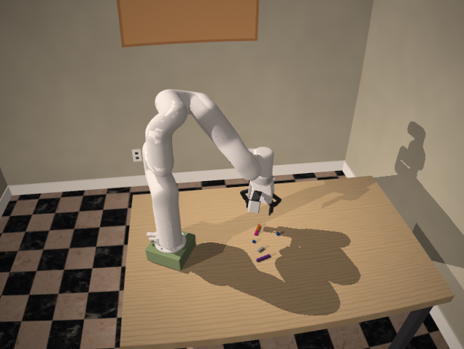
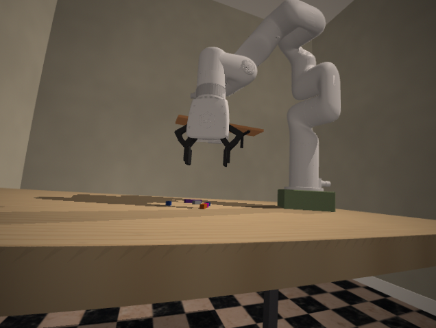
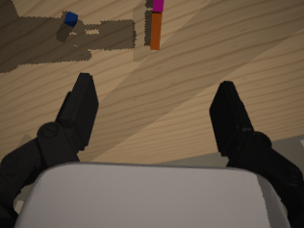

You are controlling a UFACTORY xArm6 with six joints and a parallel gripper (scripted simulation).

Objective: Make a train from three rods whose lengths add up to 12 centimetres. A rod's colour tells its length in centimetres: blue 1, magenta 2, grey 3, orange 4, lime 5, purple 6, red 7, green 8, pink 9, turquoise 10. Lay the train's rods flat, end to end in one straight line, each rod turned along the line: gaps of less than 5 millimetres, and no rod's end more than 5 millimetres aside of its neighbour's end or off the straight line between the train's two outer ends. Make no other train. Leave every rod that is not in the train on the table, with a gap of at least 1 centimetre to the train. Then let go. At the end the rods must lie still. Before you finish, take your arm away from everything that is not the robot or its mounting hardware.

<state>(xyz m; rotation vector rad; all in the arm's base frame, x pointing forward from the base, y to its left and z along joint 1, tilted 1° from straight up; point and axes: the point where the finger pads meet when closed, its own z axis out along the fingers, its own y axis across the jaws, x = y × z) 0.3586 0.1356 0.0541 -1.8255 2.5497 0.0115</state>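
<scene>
My gripper is now 1 cm short of the purple rod, 17 cm to the left of it and 11 cm above it. From my hand the other things lie so: grey rod 13 cm to the right, 11 cm below; then orange rod 11 cm below; then magenta rod 1 cm behind, 3 cm to the right, 11 cm below.
</scene>
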